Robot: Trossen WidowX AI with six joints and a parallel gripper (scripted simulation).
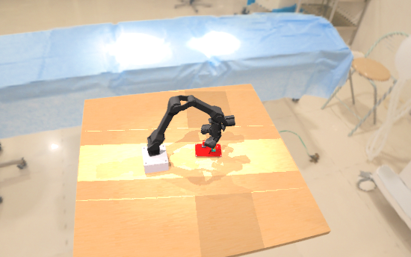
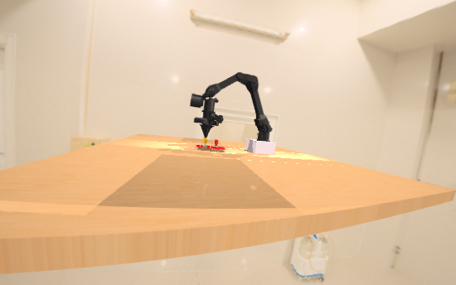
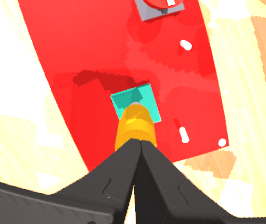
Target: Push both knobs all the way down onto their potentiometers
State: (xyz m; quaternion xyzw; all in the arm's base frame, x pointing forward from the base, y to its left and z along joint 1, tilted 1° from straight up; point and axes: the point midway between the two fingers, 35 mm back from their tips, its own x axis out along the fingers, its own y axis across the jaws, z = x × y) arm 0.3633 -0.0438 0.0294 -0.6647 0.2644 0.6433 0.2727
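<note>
The yellow knob is 10 mm below my gripper tip. Round my gripper tip: red knob (50 mm behind, 50 mm to the left, 20 mm below).
</note>
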